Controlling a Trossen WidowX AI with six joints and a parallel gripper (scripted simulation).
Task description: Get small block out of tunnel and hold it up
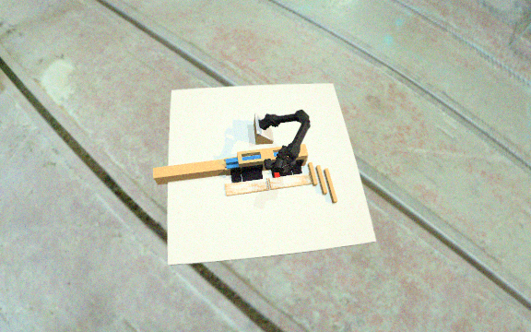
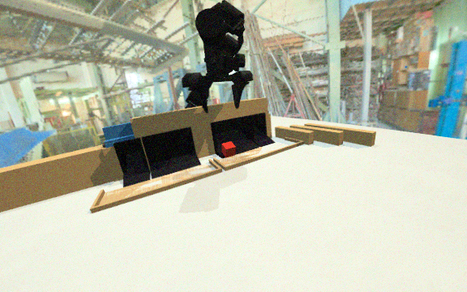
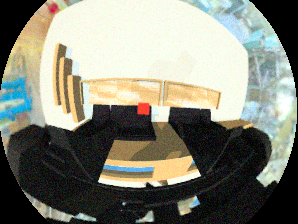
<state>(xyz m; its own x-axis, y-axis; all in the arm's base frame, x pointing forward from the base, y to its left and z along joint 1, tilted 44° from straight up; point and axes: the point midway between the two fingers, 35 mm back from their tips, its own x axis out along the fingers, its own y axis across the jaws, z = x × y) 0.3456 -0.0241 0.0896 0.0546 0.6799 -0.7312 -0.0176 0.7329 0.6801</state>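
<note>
The small red block is 120 mm below my gripper tip, 10 mm to the left of it and 10 mm behind it. Round my gripper tip: wooden tunnel 260 mm to the right, 70 mm below, 70 mm behind.
</note>
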